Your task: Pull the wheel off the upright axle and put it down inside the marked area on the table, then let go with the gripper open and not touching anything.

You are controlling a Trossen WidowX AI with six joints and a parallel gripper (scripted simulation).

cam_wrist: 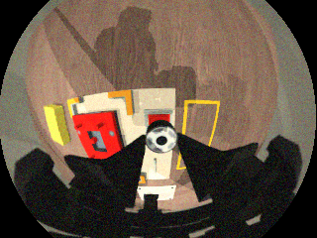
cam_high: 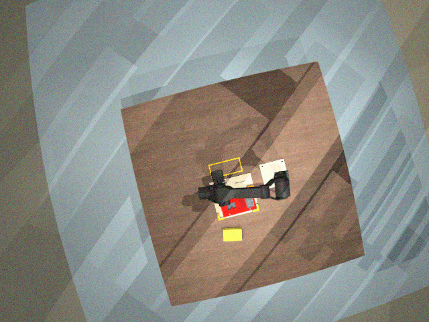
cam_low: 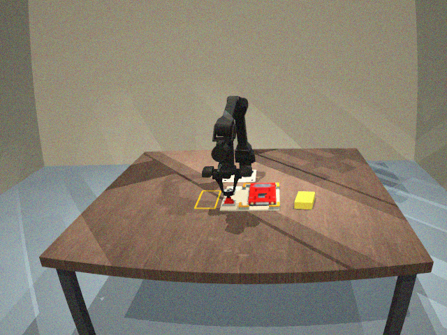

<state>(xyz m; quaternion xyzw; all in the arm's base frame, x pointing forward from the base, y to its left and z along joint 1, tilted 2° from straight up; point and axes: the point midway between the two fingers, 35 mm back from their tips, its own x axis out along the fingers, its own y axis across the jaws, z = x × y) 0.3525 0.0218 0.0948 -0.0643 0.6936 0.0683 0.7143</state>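
The upright axle is 2 cm below my gripper tip. The rest, counted from my gripper tip: yellow block: 30 cm to the left, 5 cm behind, 4 cm below; then wheel: right at my gripper tip.
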